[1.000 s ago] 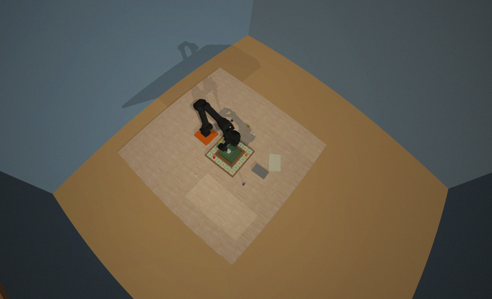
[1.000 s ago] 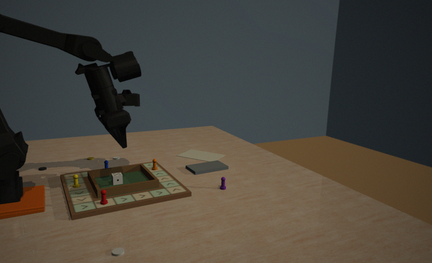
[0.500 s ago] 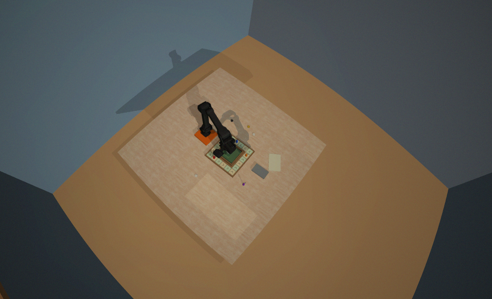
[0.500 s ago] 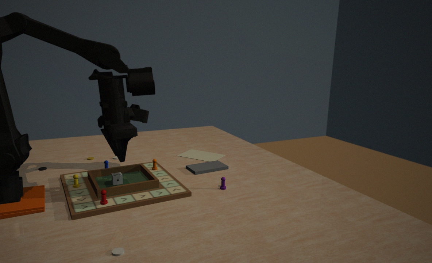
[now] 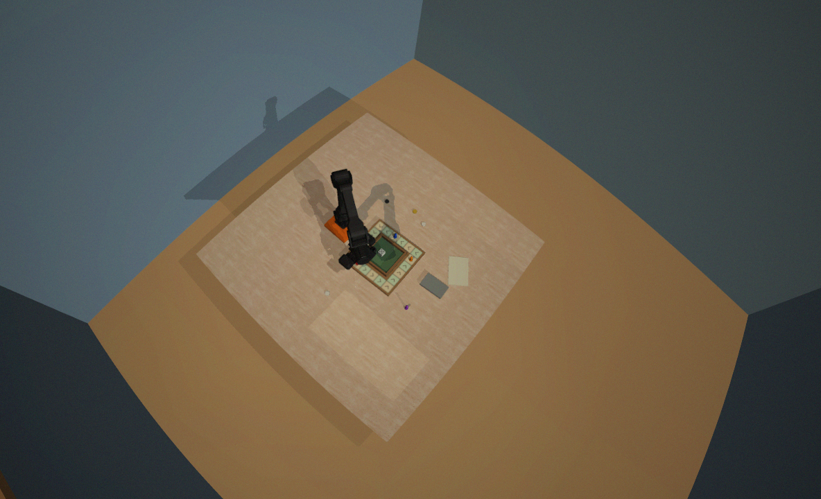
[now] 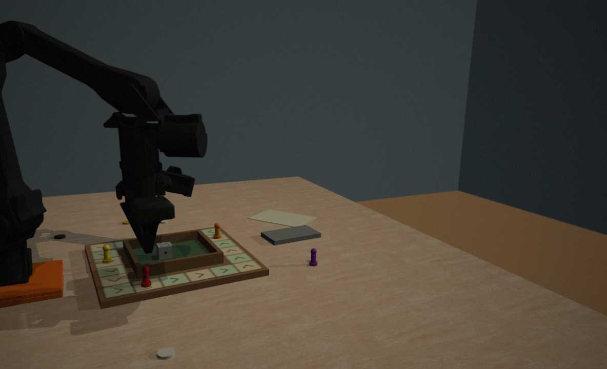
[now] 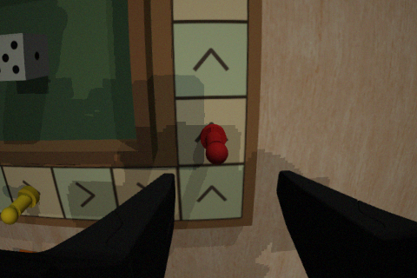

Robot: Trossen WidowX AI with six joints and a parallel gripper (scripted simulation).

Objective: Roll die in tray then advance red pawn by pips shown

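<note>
Right now the red pawn is 5 cm below my gripper tip. From my gripper tip the other things lie so: yellow pawn (5 cm behind, 14 cm to the left, 5 cm below); then green tray (6 cm ahead, 12 cm to the left, 7 cm below); then white die (5 cm ahead, 12 cm to the left, 5 cm below).
</note>
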